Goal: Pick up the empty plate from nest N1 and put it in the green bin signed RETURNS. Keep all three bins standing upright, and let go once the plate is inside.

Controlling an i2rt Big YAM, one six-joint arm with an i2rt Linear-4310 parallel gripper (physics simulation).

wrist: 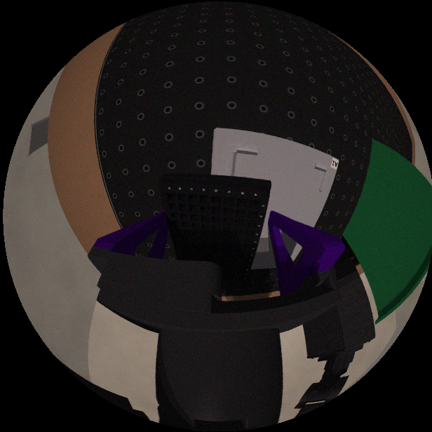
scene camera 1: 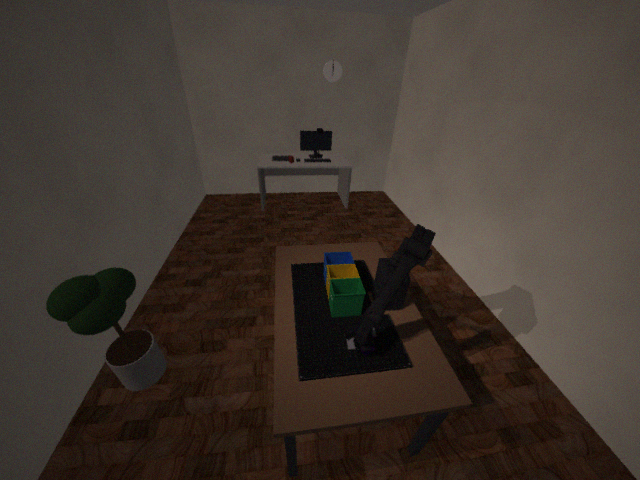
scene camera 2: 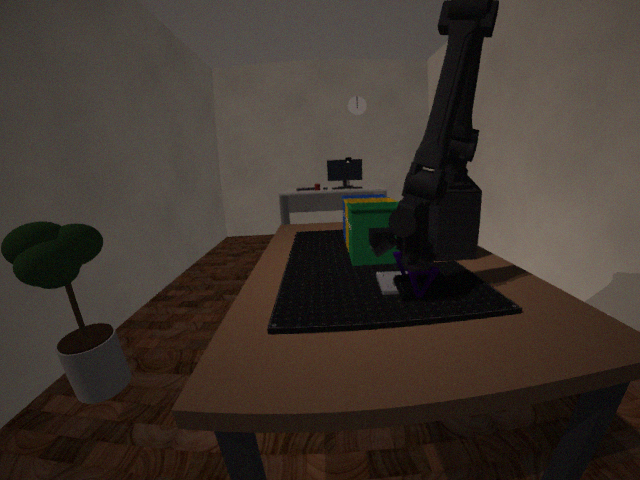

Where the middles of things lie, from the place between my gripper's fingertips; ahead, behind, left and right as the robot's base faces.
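Positions from my hand: black plate [scene camera 2: 439, 287] 10 mm above, 20 mm behind; light grey nest [wrist: 295, 183] 10 mm below, 10 mm behind, 50 mm to the right; green bin [scene camera 2: 361, 216] 80 mm above, 50 mm ahead, 270 mm to the right.
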